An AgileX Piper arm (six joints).
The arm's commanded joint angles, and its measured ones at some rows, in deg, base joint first. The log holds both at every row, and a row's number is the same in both.
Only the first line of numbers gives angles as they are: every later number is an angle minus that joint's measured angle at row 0.
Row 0, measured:
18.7 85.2 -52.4 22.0 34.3 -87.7
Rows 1 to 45, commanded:
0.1 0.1 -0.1 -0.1 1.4 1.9
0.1 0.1 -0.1 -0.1 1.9 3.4
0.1 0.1 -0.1 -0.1 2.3 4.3
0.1 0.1 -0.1 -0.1 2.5 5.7
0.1 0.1 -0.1 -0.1 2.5 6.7
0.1 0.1 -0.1 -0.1 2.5 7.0
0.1 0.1 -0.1 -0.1 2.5 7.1
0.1 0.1 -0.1 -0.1 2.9 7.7
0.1 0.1 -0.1 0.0 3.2 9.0
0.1 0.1 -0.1 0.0 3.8 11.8
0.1 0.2 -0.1 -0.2 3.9 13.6
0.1 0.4 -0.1 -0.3 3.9 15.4
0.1 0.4 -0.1 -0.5 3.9 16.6
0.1 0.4 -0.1 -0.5 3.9 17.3
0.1 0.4 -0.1 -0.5 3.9 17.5
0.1 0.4 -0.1 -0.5 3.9 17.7
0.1 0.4 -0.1 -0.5 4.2 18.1
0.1 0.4 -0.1 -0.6 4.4 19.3
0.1 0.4 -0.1 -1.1 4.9 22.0
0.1 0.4 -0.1 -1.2 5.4 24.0
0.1 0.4 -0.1 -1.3 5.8 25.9
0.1 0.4 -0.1 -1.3 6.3 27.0
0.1 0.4 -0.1 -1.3 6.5 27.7
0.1 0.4 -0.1 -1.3 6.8 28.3
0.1 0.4 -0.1 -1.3 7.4 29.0
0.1 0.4 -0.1 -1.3 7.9 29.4
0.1 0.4 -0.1 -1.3 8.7 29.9
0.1 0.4 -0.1 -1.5 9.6 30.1
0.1 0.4 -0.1 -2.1 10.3 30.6
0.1 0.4 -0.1 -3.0 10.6 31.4
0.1 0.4 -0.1 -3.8 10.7 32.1
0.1 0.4 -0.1 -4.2 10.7 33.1
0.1 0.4 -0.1 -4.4 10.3 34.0
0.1 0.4 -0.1 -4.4 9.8 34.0
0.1 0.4 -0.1 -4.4 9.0 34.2
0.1 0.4 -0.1 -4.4 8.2 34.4
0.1 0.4 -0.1 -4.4 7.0 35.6
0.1 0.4 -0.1 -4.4 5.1 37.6
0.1 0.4 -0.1 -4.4 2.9 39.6
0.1 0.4 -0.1 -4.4 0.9 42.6
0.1 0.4 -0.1 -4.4 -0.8 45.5
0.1 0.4 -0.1 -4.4 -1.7 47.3
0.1 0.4 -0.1 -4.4 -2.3 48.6
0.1 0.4 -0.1 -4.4 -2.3 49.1
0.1 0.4 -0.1 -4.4 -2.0 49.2
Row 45, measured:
0.1 0.0 -1.0 -3.9 -1.6 44.8
